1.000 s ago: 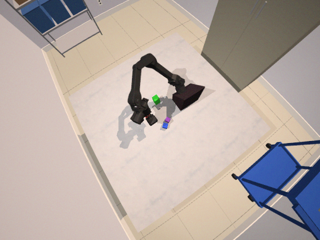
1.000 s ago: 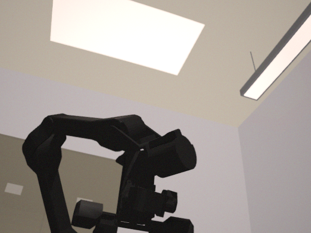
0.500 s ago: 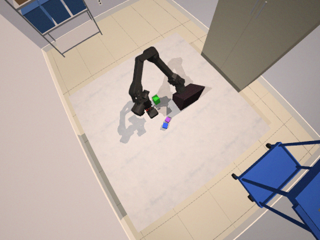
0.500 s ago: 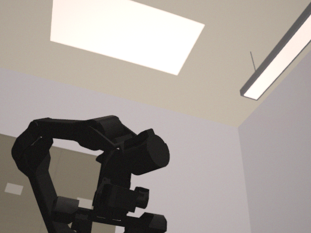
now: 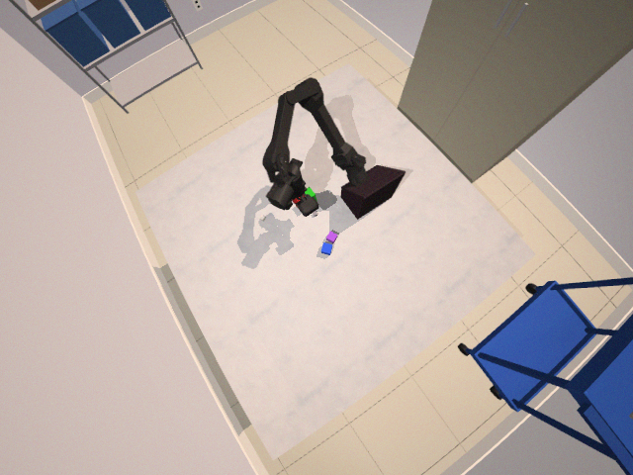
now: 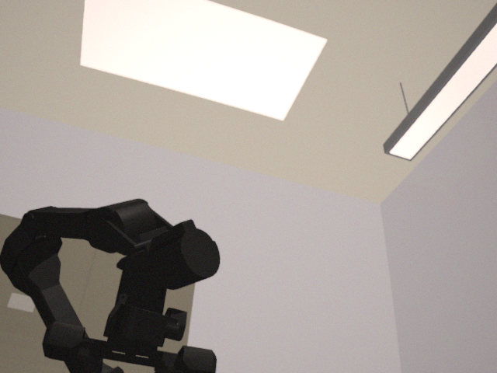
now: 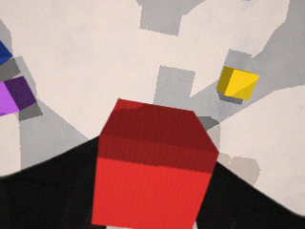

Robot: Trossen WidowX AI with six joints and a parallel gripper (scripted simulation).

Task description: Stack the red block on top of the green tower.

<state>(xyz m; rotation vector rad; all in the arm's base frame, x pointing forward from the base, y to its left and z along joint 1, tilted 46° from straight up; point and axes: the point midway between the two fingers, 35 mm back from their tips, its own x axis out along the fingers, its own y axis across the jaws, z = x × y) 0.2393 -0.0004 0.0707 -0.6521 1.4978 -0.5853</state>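
Now: the yellow block 3 cm ahead of my gripper tip, 9 cm to the right of it and 12 cm below it. Also, from my gripper tip: blue block (19 cm to the left, 12 cm below); red block (1 cm above); purple block (4 cm behind, 16 cm to the left, 12 cm below).
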